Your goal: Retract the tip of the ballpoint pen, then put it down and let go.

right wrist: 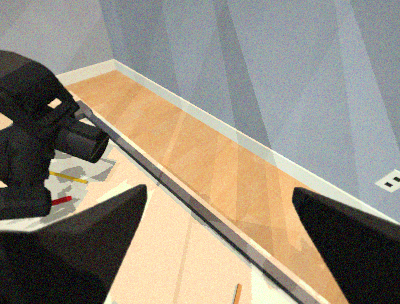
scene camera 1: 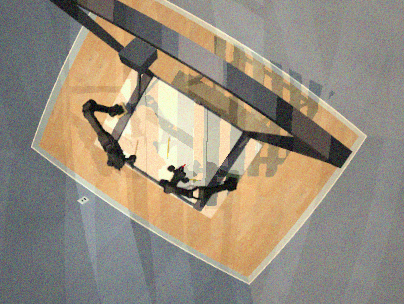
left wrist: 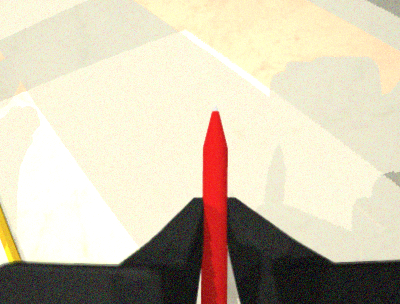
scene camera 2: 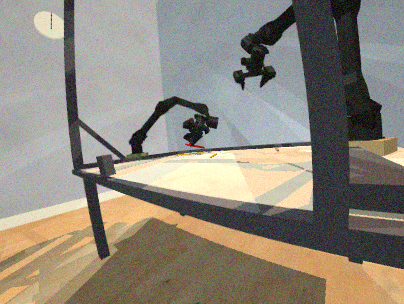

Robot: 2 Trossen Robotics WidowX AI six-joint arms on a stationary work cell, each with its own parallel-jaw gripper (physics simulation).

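Where they show: left gripper, fingertip midpoint: (scene camera 1: 182,166) (left wrist: 214,207) (scene camera 2: 191,146); right gripper, fingertip midpoint: (right wrist: 219,192) (scene camera 1: 126,169) (scene camera 2: 251,88); left arm's base, link origin: (scene camera 1: 232,180) (scene camera 2: 137,153); right arm's base, link origin: (scene camera 1: 119,110) (scene camera 2: 364,139).
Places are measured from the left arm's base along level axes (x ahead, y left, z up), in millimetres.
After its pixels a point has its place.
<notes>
A red ballpoint pen (scene camera 1: 183,165) {x 402, y -49, z 23 mm} (scene camera 2: 196,146) {x 429, y -16, z 8 mm} (left wrist: 215,165) {x 397, y -48, z 26 mm} (right wrist: 63,201) {x 453, y 17, z 1 mm} is held by my left gripper (scene camera 1: 180,168) {x 407, y -38, z 13 mm} (scene camera 2: 192,144) {x 407, y -38, z 13 mm} (left wrist: 214,207) {x 407, y -38, z 13 mm}. The gripper is shut on the pen's barrel. In the left wrist view the pen's tapered nose points up the picture, with a tiny pale point at its end. The pen's shadow lies apart from it, and the pen is a little above the table. The pen's rear end is hidden in the left wrist view. My right gripper (scene camera 2: 253,87) {x 746, y -1, z 270 mm} (right wrist: 219,192) {x 746, y -1, z 270 mm} is open and empty, high above the table's edge.
A long yellow stick (scene camera 1: 169,148) {x 555, y -147, z -32 mm} lies on the table (scene camera 2: 210,182) {x 670, y -595, z -38 mm}, and a shorter yellow one (scene camera 1: 194,180) (scene camera 2: 213,155) lies near the left gripper. An orange stick (scene camera 1: 136,147) {x 825, y -99, z -31 mm} (right wrist: 238,294) {x 834, y -4, z -31 mm} lies below the right gripper. Dark frame posts (scene camera 2: 327,125) {x 784, y -712, z 25 mm} stand at the table's edges.
</notes>
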